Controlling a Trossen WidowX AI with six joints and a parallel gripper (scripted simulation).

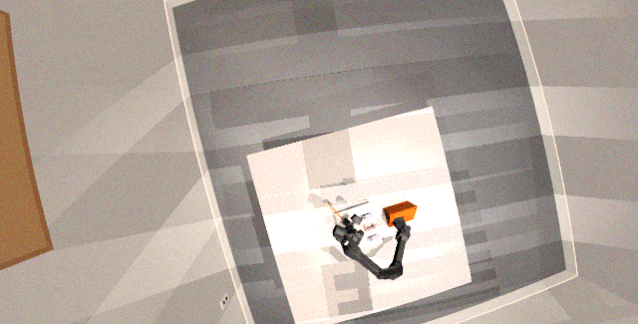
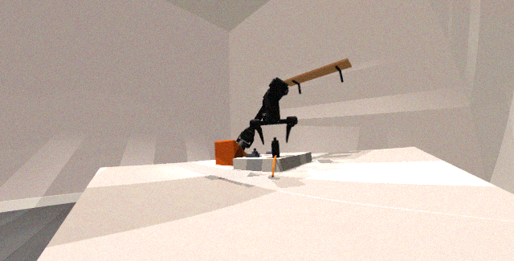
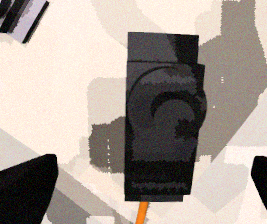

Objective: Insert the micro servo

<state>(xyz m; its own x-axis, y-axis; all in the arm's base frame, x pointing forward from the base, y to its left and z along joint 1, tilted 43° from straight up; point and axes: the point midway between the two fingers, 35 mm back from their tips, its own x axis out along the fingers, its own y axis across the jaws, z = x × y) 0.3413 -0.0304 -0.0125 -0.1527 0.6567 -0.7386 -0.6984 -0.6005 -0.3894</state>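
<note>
Now: gripper tip 80 mm to the right of the pale deck, 80 mm above it and 40 mm past it.
</note>
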